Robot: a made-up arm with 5 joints.
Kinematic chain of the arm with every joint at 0, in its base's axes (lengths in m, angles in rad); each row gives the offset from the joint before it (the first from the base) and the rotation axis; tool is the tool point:
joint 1: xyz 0 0 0.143 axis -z
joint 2: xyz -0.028 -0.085 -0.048 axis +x
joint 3: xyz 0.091 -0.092 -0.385 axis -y
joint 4: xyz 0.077 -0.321 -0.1 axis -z
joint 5: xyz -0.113 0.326 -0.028 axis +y
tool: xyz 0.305 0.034 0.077
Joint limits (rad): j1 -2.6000..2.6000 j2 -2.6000..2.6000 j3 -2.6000..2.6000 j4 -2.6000..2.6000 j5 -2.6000..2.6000
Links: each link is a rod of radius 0.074 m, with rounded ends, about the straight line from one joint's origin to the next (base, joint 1, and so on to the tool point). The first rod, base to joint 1, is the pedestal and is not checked.
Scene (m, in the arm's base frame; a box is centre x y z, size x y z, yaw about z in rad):
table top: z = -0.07
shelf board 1: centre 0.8 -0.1 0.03 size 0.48 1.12 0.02 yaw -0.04
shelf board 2: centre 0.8 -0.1 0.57 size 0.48 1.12 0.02 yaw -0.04
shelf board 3: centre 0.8 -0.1 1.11 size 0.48 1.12 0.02 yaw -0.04
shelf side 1: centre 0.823 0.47 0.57 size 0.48 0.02 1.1 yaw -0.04
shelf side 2: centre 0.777 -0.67 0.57 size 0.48 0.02 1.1 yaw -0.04
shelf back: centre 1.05 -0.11 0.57 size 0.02 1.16 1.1 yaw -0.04
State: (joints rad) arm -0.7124 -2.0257 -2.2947 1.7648 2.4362
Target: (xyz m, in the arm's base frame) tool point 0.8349 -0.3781 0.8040
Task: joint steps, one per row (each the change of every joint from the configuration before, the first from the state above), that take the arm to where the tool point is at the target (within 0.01 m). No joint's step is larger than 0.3 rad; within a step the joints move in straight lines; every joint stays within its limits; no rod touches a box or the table.
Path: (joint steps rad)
1: -0.2598 -0.1566 0.2601 0.1137 0.0086
2: -0.2597 -0.1566 0.2602 0.1136 0.0086
3: -0.0676 0.2149 0.1750 0.1509 0.0733
4: -0.0677 0.2149 0.1751 0.1509 0.0733

